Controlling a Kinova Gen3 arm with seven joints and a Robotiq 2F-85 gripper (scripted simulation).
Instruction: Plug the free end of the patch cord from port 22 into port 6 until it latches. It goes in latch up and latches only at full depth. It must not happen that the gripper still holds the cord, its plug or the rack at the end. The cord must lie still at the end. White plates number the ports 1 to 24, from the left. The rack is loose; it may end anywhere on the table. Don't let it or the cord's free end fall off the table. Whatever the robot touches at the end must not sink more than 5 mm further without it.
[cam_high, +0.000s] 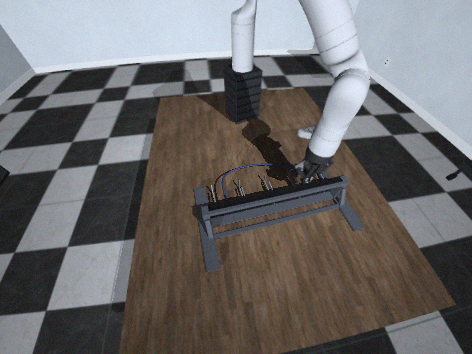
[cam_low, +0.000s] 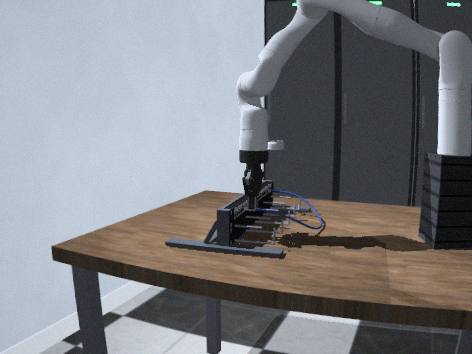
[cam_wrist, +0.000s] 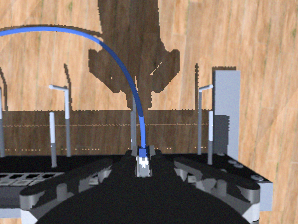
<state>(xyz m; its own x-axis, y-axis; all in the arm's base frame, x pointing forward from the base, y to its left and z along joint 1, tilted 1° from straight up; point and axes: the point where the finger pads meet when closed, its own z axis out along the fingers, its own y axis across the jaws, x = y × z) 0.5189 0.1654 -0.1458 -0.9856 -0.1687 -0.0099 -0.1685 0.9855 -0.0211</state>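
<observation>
Right now the plug is 1 cm ahead of my hand and 1 cm below it.
</observation>
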